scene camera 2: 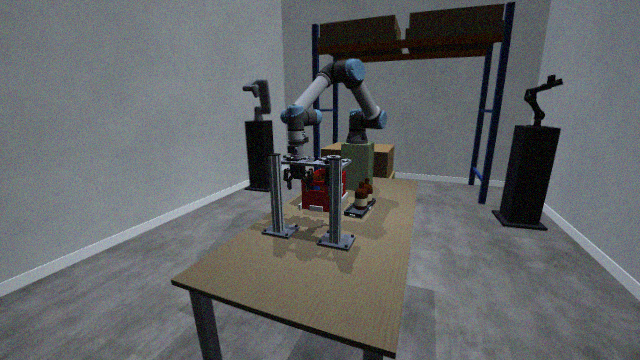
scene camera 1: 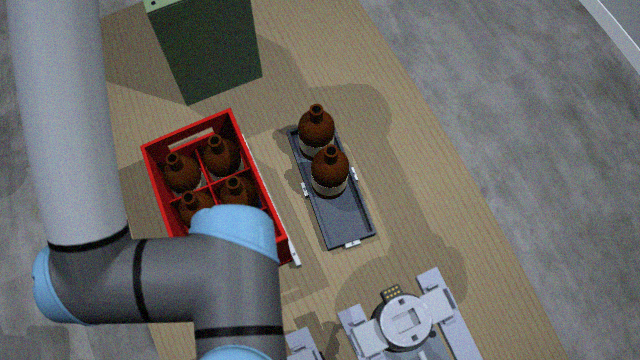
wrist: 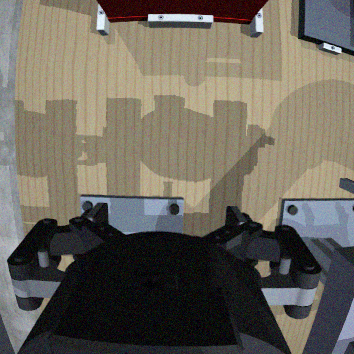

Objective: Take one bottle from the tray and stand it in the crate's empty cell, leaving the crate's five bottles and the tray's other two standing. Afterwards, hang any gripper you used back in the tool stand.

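Seen in the pictures: arm's base at its link origin: (scene camera 2: 356, 142).
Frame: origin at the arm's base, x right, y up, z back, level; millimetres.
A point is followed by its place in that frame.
Observation:
My gripper (scene camera 2: 298, 177) (wrist: 166, 215) is open and empty, at the tool stand (scene camera 2: 334, 205) {x -68, y -145, z -871 mm} (wrist: 127, 212) {x 209, y -315, z -779 mm}, just below its top holder level. Whether the stand carries it is unclear. Two brown bottles (scene camera 1: 316, 127) {x -116, y -204, z -347 mm} (scene camera 1: 330, 170) {x -97, y -206, z -439 mm} stand on the dark tray (scene camera 1: 345, 222) {x -96, y -322, z -512 mm} (scene camera 2: 356, 212) {x -97, y -325, z -494 mm} (wrist: 330, 20) {x -95, y -322, z -514 mm}, whose near end is bare. In scene camera 1, four brown bottles (scene camera 1: 182, 172) {x 153, y -201, z -313 mm} (scene camera 1: 219, 155) {x 75, y -200, z -315 mm} (scene camera 1: 194, 206) {x 156, y -182, z -395 mm} (scene camera 1: 236, 192) {x 76, y -182, z -407 mm} stand in cells of the red crate (scene camera 1: 259, 175) {x 28, y -153, z -410 mm} (scene camera 2: 315, 201) {x 134, y -272, z -526 mm} (wrist: 182, 7) {x 125, y -280, z -526 mm}. The arm hides the crate's near cells, and the gripper in that view.
Another tool (scene camera 1: 405, 320) {x -30, y 21, z -741 mm} hangs in the stand's right-hand holder, with its round coupling upward. A green pedestal (scene camera 1: 210, 55) {x 4, y -182, z -96 mm} (scene camera 2: 357, 162) {x -26, y -123, z -98 mm} carries the arm behind the crate and tray. The stand's other upright post (scene camera 2: 276, 197) {x 200, y -141, z -861 mm} rises at the left in scene camera 2.

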